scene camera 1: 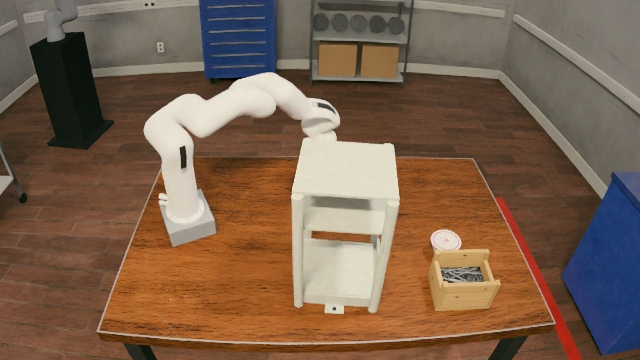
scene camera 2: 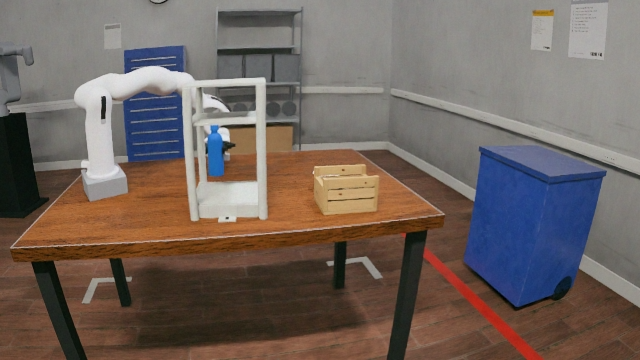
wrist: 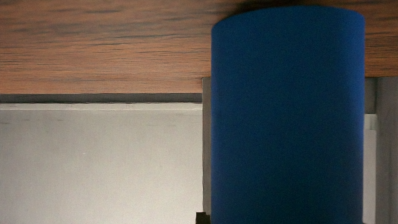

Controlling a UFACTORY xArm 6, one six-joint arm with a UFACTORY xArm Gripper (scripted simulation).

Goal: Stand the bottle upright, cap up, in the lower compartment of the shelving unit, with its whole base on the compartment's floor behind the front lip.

A blue bottle (scene camera 2: 214, 141): 149 cm from the lens. A shelving unit (scene camera 2: 248, 198) is 117 cm from the lens. The marked spots on the shelving unit and the blue bottle are 39 cm apart.
